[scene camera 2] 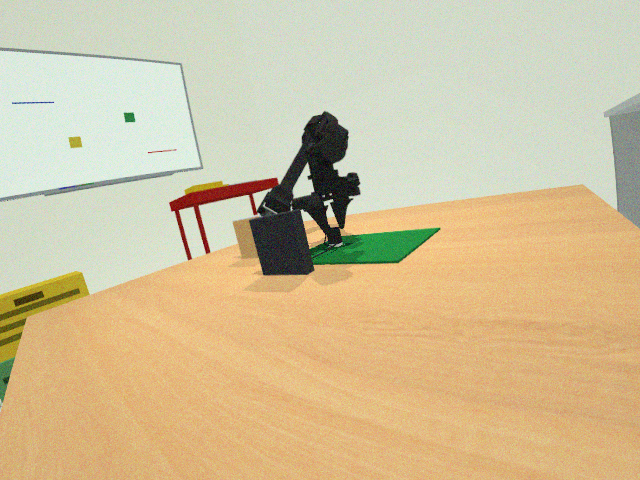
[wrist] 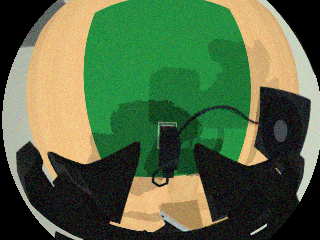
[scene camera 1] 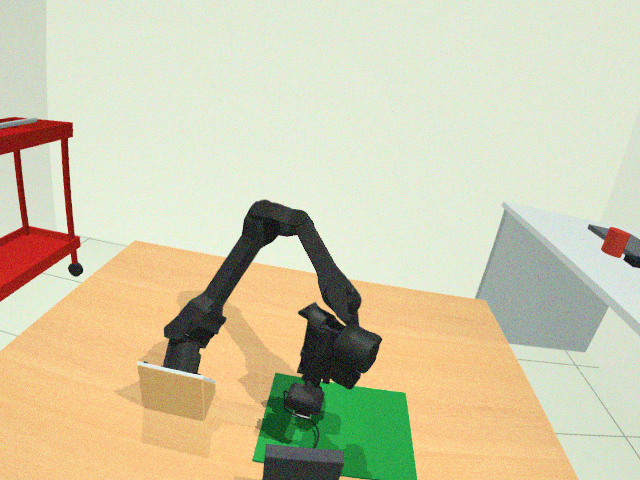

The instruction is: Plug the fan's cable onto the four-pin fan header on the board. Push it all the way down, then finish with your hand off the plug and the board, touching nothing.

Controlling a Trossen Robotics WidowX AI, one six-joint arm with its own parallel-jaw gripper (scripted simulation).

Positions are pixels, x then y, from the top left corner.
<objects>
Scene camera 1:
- my gripper: 306,402
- green board: 372,426
</objects>
